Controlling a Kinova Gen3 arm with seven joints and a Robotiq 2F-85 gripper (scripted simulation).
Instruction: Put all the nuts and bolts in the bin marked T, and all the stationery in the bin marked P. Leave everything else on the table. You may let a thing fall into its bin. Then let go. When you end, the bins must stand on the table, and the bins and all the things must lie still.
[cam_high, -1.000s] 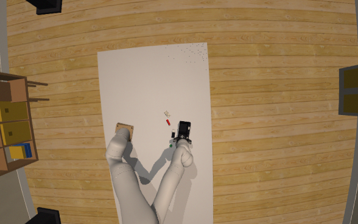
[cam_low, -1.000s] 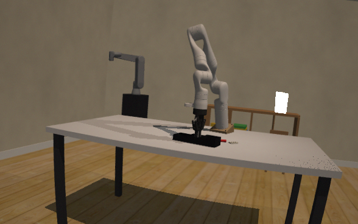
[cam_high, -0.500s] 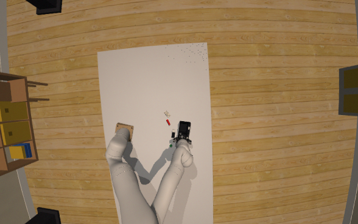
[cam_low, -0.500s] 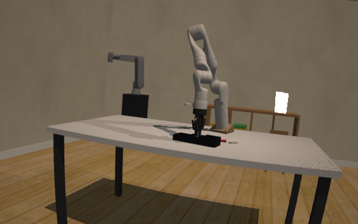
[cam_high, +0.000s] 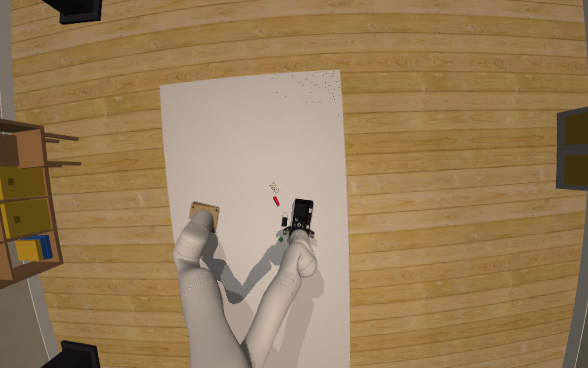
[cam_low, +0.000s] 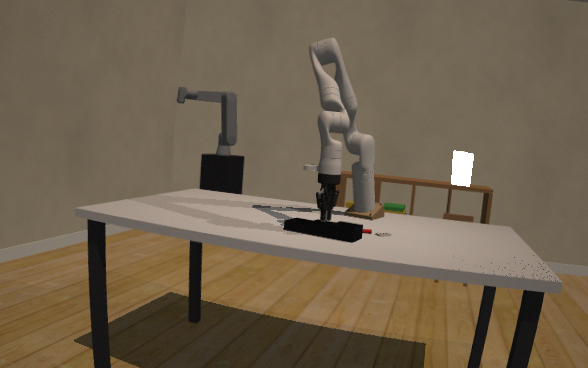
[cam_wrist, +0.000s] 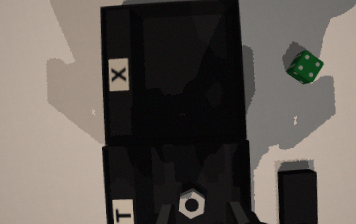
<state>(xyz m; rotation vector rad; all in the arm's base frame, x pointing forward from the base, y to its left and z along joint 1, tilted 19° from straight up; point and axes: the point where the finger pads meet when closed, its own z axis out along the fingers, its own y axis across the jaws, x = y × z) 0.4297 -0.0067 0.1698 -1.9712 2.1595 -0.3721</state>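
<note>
My gripper is now 4 cm above the black double bin and 1 cm short of it. The rest, counted from my hand: black eraser: 7 cm behind, 6 cm below, 3 cm to the left; then red battery: 11 cm to the left, 11 cm behind, 6 cm below; then green die: 8 cm to the right, 8 cm behind, 5 cm below.
</note>
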